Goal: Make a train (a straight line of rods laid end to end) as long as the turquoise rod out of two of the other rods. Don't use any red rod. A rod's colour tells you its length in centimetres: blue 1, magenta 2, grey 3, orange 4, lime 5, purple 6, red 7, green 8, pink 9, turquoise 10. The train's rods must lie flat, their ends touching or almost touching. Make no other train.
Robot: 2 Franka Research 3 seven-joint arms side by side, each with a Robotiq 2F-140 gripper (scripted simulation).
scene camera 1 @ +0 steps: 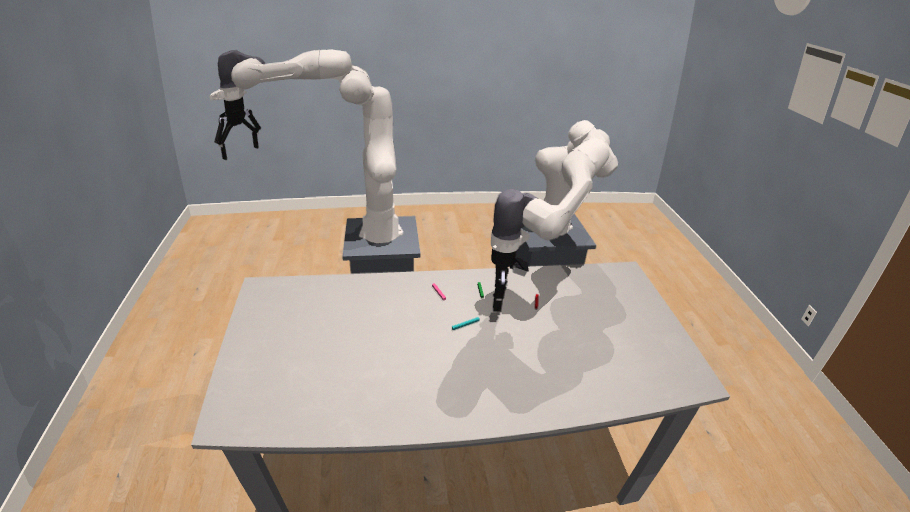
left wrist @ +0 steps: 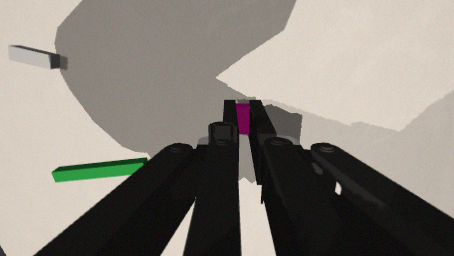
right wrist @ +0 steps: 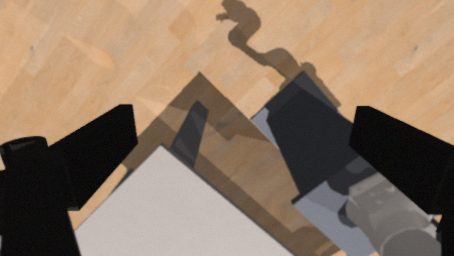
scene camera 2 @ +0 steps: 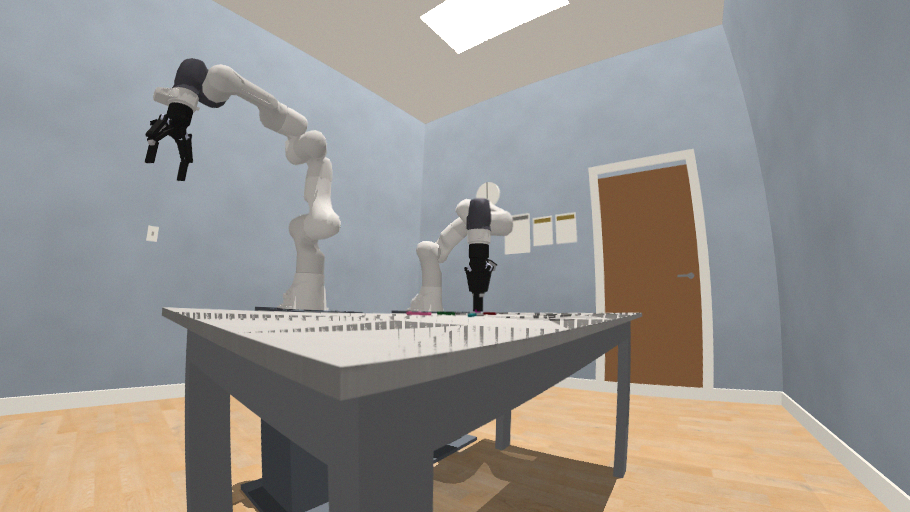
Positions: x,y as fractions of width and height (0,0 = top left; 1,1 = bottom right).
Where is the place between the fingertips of the right gripper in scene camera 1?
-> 0.26,0.30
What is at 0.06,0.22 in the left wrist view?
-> A grey rod.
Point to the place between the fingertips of the right gripper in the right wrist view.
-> At 0.54,0.49
